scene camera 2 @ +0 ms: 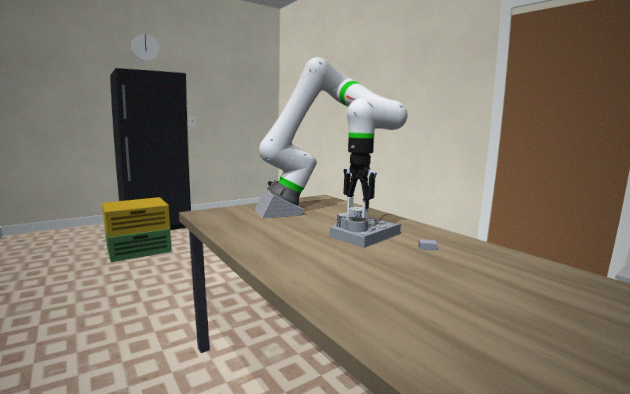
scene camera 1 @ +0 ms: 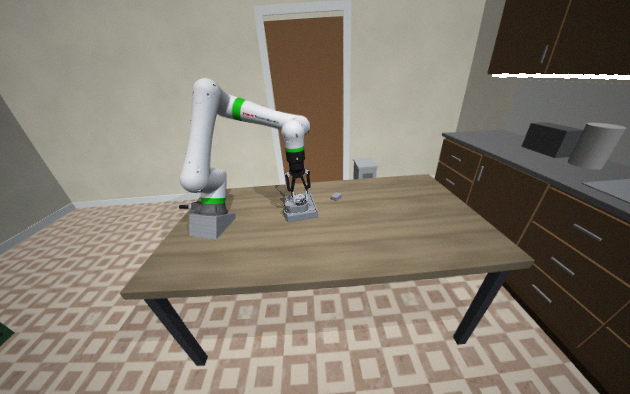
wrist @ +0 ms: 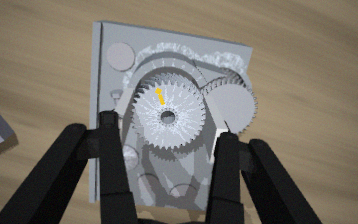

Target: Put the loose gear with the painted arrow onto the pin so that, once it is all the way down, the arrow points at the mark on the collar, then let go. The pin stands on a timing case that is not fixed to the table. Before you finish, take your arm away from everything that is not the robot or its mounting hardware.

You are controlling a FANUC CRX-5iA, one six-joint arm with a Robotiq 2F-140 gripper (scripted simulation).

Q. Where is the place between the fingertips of my gripper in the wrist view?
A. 167,105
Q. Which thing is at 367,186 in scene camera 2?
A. My gripper.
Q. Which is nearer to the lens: the grey gear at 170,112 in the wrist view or the grey timing case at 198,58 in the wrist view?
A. The grey gear.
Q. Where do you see a grey timing case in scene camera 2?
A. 347,229
